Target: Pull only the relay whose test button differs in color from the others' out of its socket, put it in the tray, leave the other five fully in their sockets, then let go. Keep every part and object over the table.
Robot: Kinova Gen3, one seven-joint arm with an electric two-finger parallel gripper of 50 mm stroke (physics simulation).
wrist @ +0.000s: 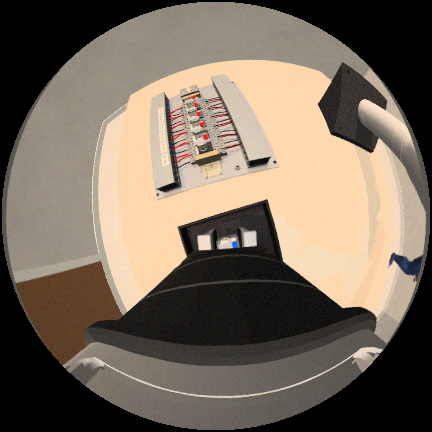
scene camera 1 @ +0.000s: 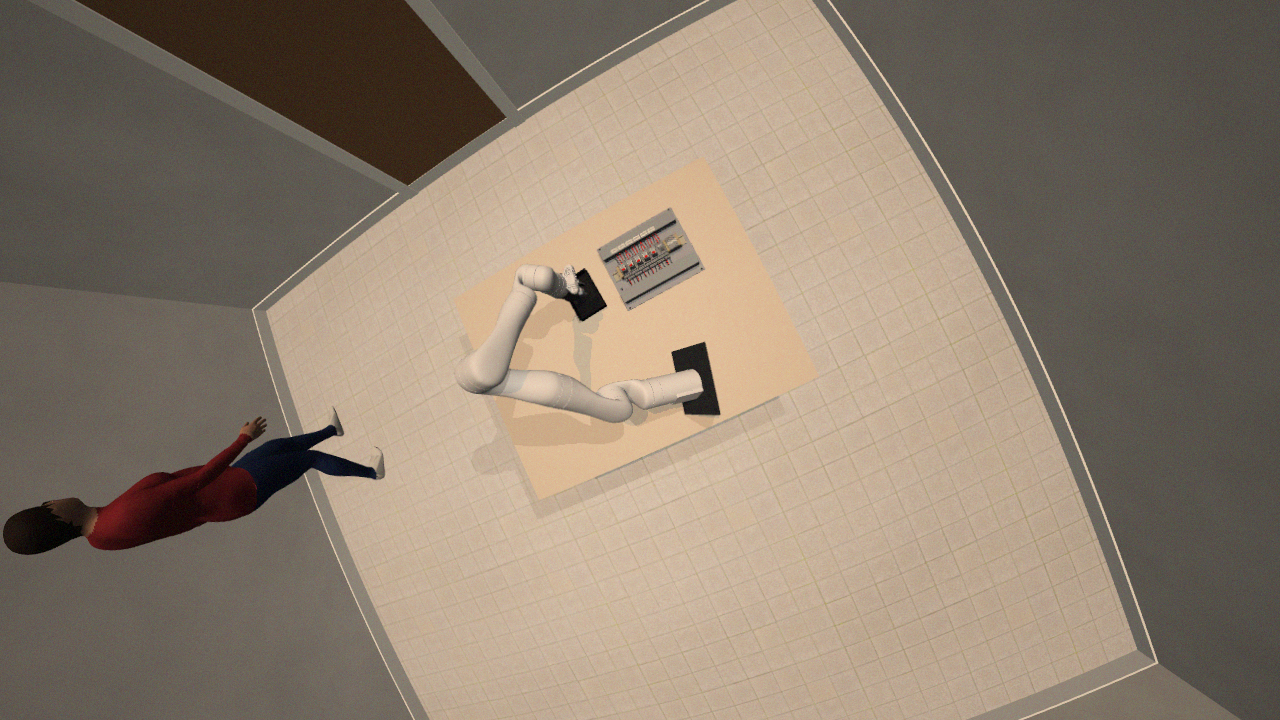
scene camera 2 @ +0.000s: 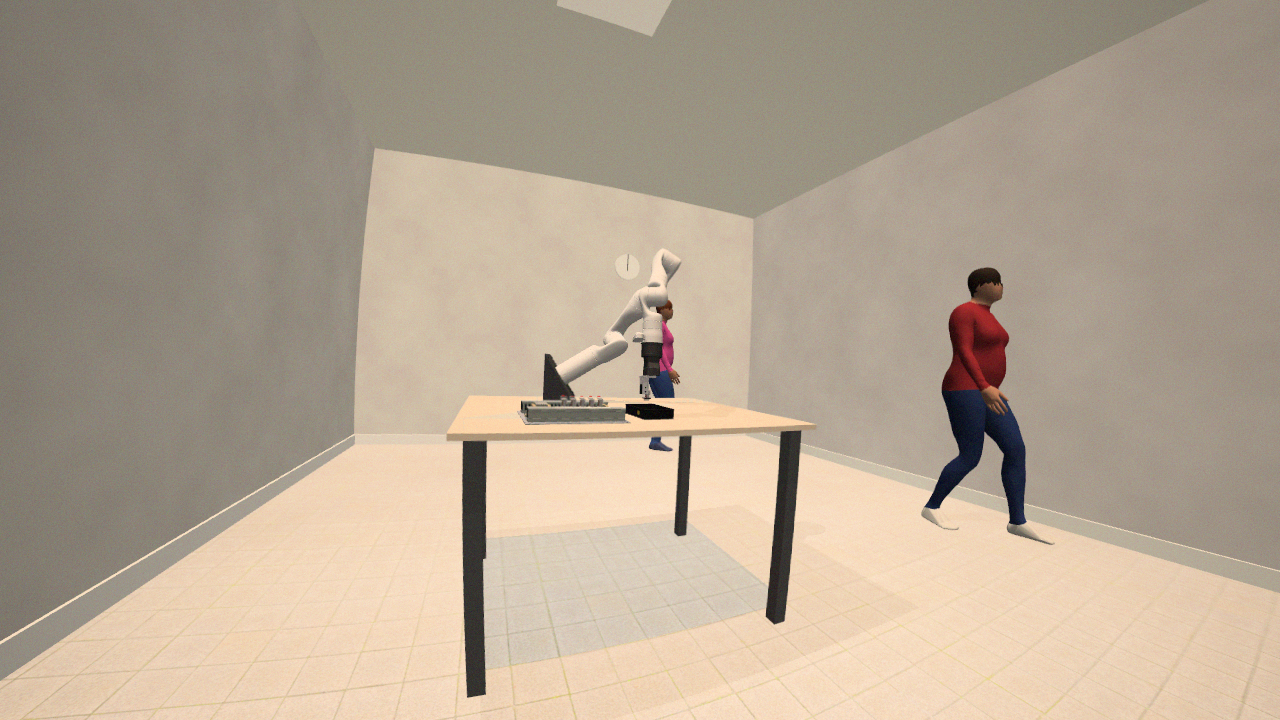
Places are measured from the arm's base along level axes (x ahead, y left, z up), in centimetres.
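Pixels of known places: gripper, fingertip midpoint: (wrist: 226, 236) (scene camera 1: 583, 289) (scene camera 2: 643, 394); arm's base, link origin: (wrist: 366, 112) (scene camera 1: 694, 382) (scene camera 2: 561, 375).
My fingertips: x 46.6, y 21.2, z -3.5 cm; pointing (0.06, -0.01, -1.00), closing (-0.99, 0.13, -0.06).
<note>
For each thing: its top centre in the pictures, then the offset to it from my fingertips. Level surfaces: height alone.
- relay, top centre: (wrist: 227, 246) (scene camera 2: 646, 388) dx +0.1, dy +1.0, dz +2.1 cm
- black tray, top centre: (wrist: 230, 245) (scene camera 2: 649, 406) (scene camera 1: 582, 294) dx +0.1, dy +2.1, dz -4.2 cm
- grey panel, top centre: (wrist: 198, 119) (scene camera 2: 570, 414) (scene camera 1: 649, 258) dx +0.9, dy -25.8, dz -6.7 cm
- table, surface height: dz -7.8 cm
My gripper (scene camera 1: 580, 288) (scene camera 2: 646, 395) (wrist: 226, 236) is shut on a relay with a blue test button. That relay (wrist: 228, 244) shows between the two pale fingers in the wrist view, its lower part hidden by the gripper body. The black tray (scene camera 1: 591, 306) (scene camera 2: 657, 412) (wrist: 257, 218) lies beneath; in scene camera 2 the fingertips are a little above it. The other relays, with red test buttons (wrist: 201, 124), stand in a row in their sockets on the panel. A dark, empty socket (wrist: 204, 147) is at the row's end nearest the tray.
The grey panel (scene camera 1: 637, 293) (scene camera 2: 574, 414) (wrist: 234, 163), with wire ducts and red and black wiring, lies beside the tray on the table (scene camera 1: 760, 331) (scene camera 2: 716, 417). The arm's black base plate (scene camera 1: 709, 380) (wrist: 345, 107) stands near a table edge. Two people stand beyond the table.
</note>
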